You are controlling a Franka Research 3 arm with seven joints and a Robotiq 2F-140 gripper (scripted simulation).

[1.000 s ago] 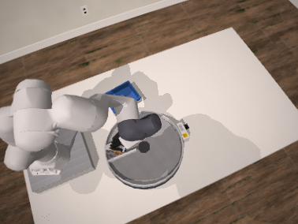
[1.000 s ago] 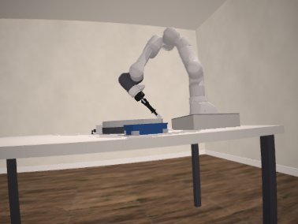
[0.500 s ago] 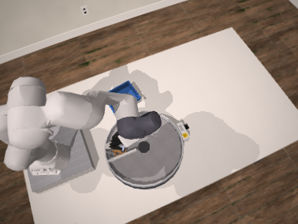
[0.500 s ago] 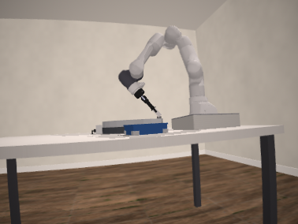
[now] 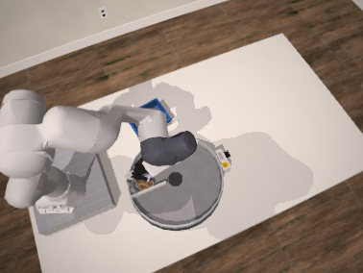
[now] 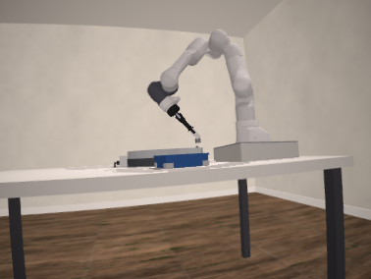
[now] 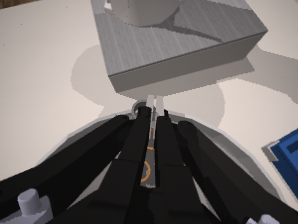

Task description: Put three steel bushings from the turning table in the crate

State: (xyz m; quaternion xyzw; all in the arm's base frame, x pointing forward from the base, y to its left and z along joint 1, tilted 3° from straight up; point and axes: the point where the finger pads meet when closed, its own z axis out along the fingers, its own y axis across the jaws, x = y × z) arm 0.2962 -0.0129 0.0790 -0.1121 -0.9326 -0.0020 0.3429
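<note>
Now: hand 32 cm to the right of the crate, 14 cm above it and 11 cm short of it. Round my hand: round grey turning table (17 cm ahead, 11 cm below, 3 cm to the right).
</note>
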